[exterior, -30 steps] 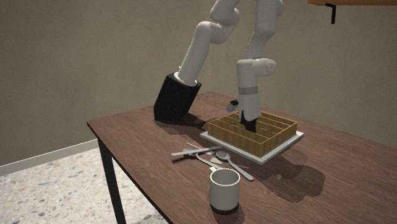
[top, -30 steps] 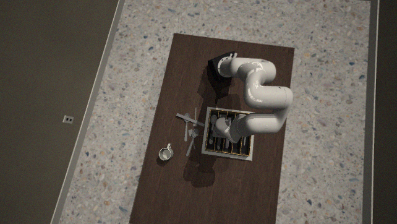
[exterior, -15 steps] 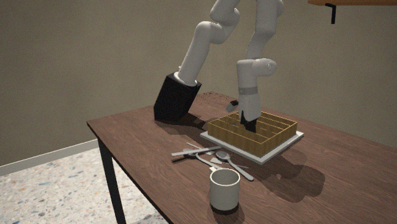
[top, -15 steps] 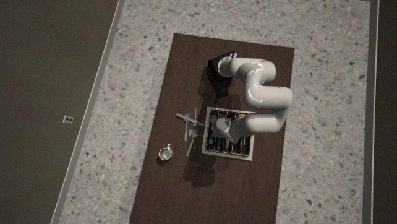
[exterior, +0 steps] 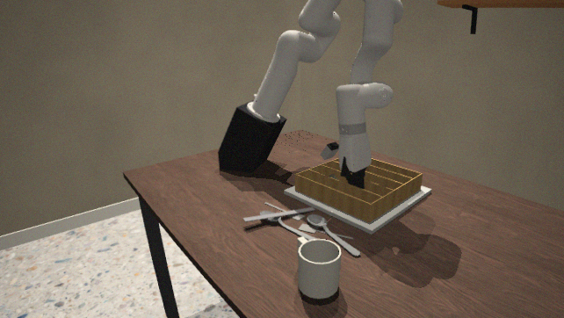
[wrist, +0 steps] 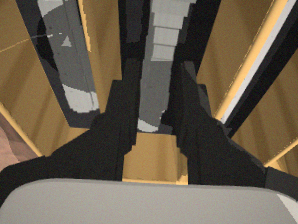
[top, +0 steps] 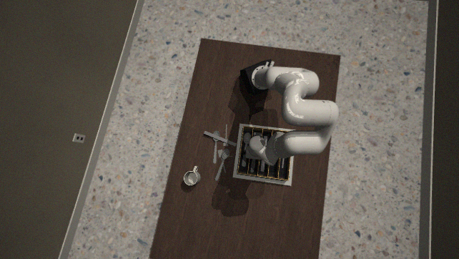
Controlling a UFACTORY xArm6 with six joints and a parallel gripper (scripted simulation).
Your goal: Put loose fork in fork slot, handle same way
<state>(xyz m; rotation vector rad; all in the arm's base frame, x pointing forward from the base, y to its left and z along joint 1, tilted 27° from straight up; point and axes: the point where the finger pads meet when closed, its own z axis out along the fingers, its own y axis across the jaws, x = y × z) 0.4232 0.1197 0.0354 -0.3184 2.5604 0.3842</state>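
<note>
My gripper is now 40 mm past the wooden slotted tray and 50 mm to the right of it. From my hand the other things lie so: white mug 260 mm ahead, 280 mm to the right, 20 mm below.
</note>
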